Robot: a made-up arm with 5 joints.
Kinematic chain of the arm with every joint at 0, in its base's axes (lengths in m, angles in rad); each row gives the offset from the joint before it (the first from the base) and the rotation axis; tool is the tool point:
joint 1: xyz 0 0 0.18 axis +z
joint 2: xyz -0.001 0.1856 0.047 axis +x
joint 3: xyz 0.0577 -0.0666 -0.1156 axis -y
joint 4: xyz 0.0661 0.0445 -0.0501 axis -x
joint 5: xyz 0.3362 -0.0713 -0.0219 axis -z
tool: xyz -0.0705 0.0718 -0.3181
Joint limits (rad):
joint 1: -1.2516..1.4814
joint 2: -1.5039..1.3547
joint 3: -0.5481..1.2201
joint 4: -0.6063..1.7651
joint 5: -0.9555..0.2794
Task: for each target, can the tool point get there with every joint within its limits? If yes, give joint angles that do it. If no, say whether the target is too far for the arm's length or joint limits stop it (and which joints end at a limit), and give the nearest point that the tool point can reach.
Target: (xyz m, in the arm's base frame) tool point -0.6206 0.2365 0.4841
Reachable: no: joint limits stop it (at a limit: joint 1, joint 2, joint 4) | nearest point -0.7341 0.3193 0.2883 | short by 0.241 m
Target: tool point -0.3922 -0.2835 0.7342
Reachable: no: joint limits stop it (at a limit: joint 1, joint 2, joint 3, joint 5) | nearest point -0.2327 -0.2800 0.5151 | short by 0.271 m
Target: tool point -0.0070 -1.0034 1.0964
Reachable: no: too far | nearest point 0.0490 -0.4417 0.5404 | short by 0.792 m
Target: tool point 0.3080 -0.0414 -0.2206
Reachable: yes | joints 0.4028 -0.1548 -0.3596 0.8207 -0.0169
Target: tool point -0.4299 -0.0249 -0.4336
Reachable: no: joint limits stop it (at a limit: joint 1, joint 3, joint 5) | nearest point -0.3853 0.1413 -0.3524 | short by 0.190 m
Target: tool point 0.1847 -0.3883 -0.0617
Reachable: yes | joints -0.8449 0.0491 0.1703 1.0391 -0.1094
